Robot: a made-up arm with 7 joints.
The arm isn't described. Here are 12 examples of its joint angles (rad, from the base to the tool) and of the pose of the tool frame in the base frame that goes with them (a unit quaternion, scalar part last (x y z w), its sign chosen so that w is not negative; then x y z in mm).
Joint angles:
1: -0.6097 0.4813 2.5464 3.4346 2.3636 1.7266 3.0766
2: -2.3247 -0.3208 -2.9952 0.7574 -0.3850 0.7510 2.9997
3: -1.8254 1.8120 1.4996 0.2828 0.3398 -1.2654 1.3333
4: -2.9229 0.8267 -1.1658 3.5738 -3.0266 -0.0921 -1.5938
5: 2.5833 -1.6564 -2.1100 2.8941 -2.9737 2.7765 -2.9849
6: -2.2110 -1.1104 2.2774 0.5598 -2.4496 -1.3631 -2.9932
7: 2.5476 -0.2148 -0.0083 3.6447 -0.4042 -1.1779 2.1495
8: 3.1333 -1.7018 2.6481 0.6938 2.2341 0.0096 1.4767
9: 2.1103 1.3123 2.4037 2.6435 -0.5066 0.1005 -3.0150
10: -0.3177 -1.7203 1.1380 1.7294 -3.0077 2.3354 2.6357
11: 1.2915 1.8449 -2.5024 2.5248 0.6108 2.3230 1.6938
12: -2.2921 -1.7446 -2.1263 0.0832 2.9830 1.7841 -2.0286
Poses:
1: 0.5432 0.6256 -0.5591 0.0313 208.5 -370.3 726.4
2: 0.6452 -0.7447 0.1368 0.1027 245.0 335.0 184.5
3: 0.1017 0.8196 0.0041 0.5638 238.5 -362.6 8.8
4: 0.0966 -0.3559 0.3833 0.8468 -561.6 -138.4 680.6
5: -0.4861 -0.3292 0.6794 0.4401 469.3 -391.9 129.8
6: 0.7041 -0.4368 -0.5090 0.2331 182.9 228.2 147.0
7: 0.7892 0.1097 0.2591 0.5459 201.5 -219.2 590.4
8: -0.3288 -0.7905 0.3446 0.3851 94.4 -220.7 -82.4
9: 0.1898 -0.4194 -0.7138 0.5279 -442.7 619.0 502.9
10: 0.8119 -0.0849 -0.4304 0.3852 -587.9 425.2 186.3
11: 0.3783 -0.5648 0.6551 0.3296 395.0 477.1 171.8
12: -0.8076 0.2315 0.4184 0.3452 -140.7 264.4 -3.8
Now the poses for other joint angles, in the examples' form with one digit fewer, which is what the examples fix.
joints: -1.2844 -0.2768 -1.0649 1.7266 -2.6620 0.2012 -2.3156
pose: -0.263 -0.471 0.750 0.382 -340 -227 678
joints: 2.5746 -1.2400 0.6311 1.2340 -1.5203 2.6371 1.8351
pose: -0.767 0.228 -0.378 0.465 239 -168 573
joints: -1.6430 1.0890 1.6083 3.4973 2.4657 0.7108 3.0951
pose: -0.255 -0.378 0.694 0.557 -167 -684 525
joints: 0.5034 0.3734 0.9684 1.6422 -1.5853 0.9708 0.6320
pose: 0.623 0.519 0.574 0.114 242 545 516
